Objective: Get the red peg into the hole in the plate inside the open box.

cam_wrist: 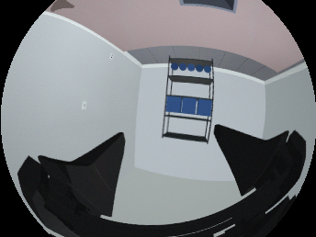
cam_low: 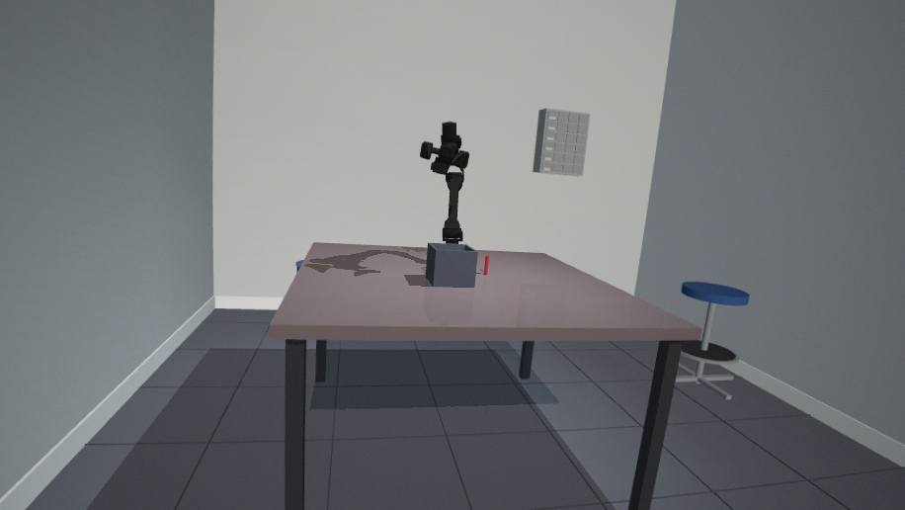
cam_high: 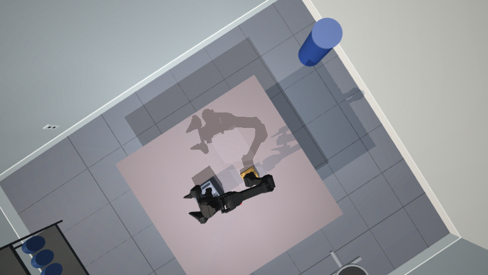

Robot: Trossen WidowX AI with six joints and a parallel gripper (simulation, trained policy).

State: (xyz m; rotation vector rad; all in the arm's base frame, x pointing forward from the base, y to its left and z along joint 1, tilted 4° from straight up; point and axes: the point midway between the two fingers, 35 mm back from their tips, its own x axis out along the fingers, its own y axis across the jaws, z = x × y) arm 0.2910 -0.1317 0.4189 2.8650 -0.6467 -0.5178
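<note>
My gripper tip is 130 mm past the red peg, 280 mm to the right of it and 420 mm above it.
</note>
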